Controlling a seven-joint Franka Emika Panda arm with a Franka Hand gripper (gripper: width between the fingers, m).
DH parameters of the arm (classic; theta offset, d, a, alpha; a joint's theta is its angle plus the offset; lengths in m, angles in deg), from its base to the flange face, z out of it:
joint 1: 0 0.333 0 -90
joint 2: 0 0 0 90
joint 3: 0 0.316 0.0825 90
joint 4: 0 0 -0.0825 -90
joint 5: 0 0.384 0 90
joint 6: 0 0 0.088 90
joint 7: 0 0.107 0 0
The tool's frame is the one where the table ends.
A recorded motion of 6 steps. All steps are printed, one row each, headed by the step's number.
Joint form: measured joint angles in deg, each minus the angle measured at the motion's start. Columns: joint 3, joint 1, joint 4, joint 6, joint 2, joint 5, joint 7.
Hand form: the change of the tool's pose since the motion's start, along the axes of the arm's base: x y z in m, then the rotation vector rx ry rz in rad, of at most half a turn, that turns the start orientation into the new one. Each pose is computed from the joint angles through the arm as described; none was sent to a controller.
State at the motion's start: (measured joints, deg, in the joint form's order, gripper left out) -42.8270 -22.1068 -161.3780 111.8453 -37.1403 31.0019 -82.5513
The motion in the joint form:
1: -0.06 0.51 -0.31 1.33 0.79 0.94 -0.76
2: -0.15 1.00 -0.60 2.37 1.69 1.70 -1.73
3: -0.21 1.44 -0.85 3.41 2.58 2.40 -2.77
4: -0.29 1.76 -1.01 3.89 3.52 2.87 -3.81
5: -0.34 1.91 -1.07 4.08 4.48 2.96 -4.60
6: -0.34 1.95 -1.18 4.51 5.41 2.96 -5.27
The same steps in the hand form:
1: 0.0027 0.0003 -0.0049 -0.0036 -0.0016 -0.0085
2: 0.0049 0.0010 -0.0105 -0.0072 -0.0018 -0.0105
3: 0.0068 0.0014 -0.0158 -0.0133 -0.0021 -0.0119
4: 0.0079 0.0022 -0.0210 -0.0156 -0.0005 -0.0071
5: 0.0081 0.0026 -0.0259 -0.0174 0.0064 0.0000
6: 0.0078 0.0025 -0.0309 -0.0221 0.0155 0.0035

